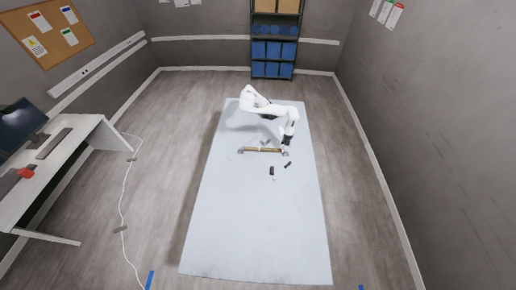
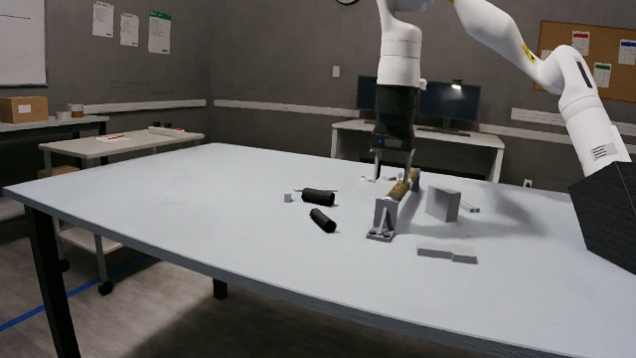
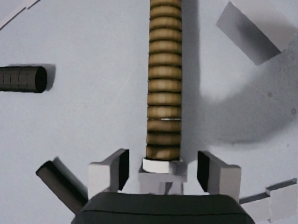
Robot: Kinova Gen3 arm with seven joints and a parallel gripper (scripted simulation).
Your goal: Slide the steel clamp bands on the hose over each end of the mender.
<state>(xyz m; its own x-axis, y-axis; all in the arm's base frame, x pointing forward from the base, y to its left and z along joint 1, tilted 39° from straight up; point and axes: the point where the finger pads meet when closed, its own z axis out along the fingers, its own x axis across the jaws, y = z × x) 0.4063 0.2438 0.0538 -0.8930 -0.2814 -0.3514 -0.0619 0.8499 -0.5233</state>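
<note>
Right now the grey block is 14 cm to the right of my hand, 9 cm behind it and 8 cm below it.
</note>
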